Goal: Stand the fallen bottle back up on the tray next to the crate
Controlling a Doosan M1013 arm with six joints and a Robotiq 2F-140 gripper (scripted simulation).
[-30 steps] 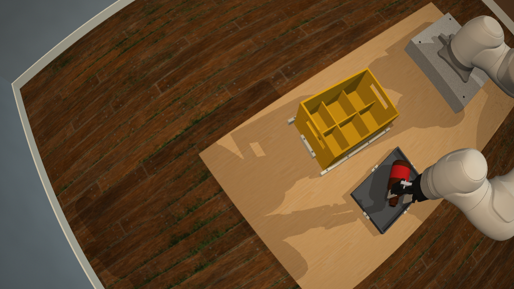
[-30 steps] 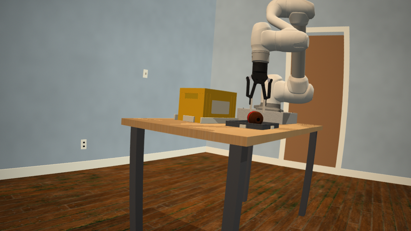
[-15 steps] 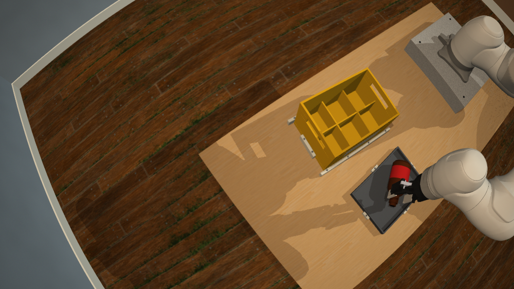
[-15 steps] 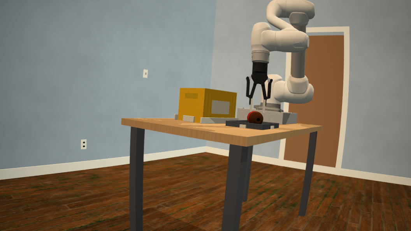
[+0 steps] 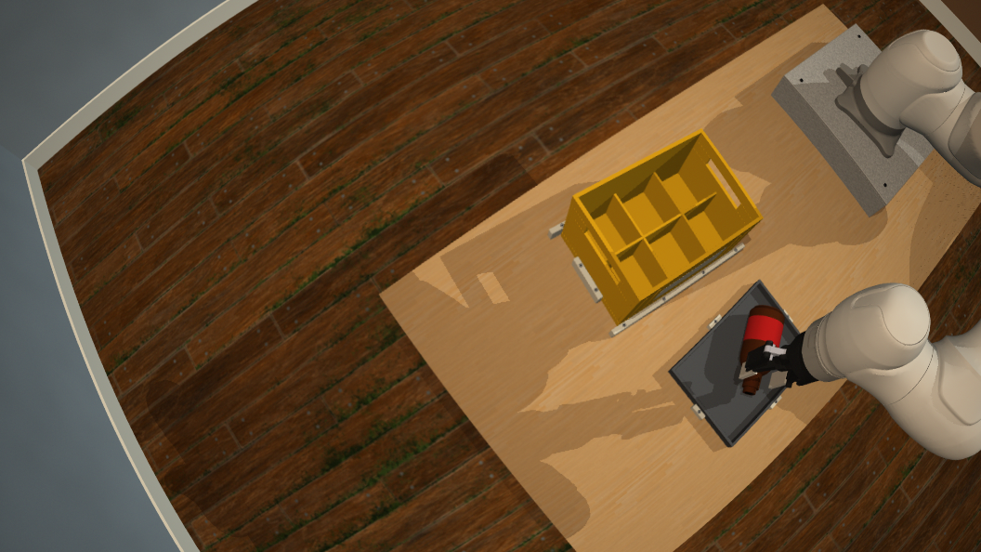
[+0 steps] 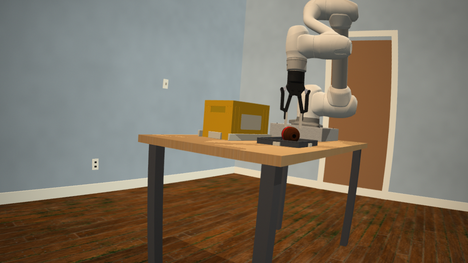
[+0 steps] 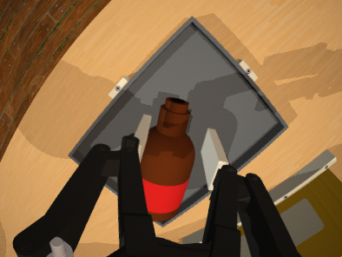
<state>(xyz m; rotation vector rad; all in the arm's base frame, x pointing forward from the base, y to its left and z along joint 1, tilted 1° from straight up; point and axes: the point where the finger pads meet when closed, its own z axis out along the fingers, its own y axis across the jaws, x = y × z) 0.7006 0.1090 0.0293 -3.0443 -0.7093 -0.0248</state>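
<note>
The bottle is 6 cm below my hand, 5 cm behind it and 2 cm to the right of it. From my hand the other things lie so: yellow crate (30 cm to the right, 6 cm behind, 2 cm below); then dark grey tray (9 cm below, 3 cm behind, 2 cm to the right).
</note>
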